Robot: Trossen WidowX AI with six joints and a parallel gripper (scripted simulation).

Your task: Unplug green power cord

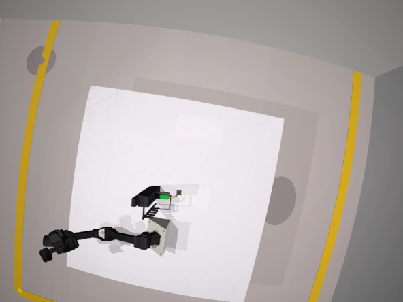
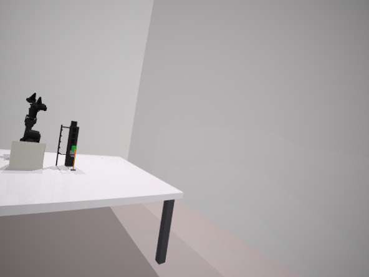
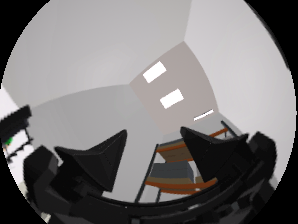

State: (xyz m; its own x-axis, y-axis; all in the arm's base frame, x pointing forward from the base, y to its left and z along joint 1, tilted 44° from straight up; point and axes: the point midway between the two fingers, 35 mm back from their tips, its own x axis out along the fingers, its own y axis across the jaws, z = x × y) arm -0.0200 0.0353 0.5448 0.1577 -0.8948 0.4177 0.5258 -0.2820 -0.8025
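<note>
Right now the green plug is 290 mm ahead of my gripper tip, 380 mm to the right of it and 370 mm below it.
</note>
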